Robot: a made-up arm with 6 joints.
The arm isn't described. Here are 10 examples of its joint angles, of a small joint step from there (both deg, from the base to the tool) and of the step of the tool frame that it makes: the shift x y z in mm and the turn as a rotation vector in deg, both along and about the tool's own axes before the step.
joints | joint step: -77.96 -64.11 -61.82 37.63 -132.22 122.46 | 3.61 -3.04 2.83 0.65 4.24 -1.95
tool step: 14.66 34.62 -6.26 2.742 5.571 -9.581
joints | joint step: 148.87 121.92 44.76 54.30 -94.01 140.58 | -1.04 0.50 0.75 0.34 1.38 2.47
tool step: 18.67 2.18 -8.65 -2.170 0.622 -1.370
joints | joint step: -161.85 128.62 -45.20 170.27 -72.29 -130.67 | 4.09 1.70 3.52 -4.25 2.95 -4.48
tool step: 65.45 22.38 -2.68 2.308 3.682 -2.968
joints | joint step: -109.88 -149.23 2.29 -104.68 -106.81 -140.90 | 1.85 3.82 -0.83 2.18 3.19 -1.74
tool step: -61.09 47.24 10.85 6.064 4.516 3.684
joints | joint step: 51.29 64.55 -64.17 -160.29 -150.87 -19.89 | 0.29 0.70 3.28 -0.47 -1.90 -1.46
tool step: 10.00 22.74 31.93 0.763 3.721 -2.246
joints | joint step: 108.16 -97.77 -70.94 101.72 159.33 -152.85 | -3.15 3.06 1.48 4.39 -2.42 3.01
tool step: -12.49 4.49 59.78 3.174 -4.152 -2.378
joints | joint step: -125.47 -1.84 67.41 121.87 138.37 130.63 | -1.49 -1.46 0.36 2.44 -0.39 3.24
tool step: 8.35 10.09 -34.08 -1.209 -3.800 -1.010
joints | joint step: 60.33 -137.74 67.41 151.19 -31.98 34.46 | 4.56 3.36 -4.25 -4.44 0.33 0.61
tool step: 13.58 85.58 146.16 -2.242 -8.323 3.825
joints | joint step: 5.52 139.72 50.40 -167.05 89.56 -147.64 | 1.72 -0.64 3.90 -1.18 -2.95 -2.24
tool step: -56.87 7.67 0.67 3.104 -6.036 -4.326
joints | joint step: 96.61 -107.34 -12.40 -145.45 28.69 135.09 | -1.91 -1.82 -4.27 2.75 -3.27 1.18
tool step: -16.65 -3.60 -64.40 -6.026 -1.493 0.413
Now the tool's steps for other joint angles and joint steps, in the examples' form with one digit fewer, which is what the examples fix.
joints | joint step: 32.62 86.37 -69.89 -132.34 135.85 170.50 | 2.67 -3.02 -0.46 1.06 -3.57 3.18
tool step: 6.4 26.5 5.3 0.87 -3.32 1.35
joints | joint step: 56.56 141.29 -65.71 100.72 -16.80 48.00 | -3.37 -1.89 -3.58 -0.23 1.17 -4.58
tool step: -10.0 24.2 40.7 2.98 -3.58 -2.67
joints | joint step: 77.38 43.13 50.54 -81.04 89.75 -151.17 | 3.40 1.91 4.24 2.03 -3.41 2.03
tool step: -66.5 -26.9 21.6 0.80 -4.67 -4.55
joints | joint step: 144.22 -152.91 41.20 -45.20 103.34 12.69 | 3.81 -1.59 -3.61 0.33 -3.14 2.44
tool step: 58.7 -54.7 18.8 -6.16 1.40 2.40
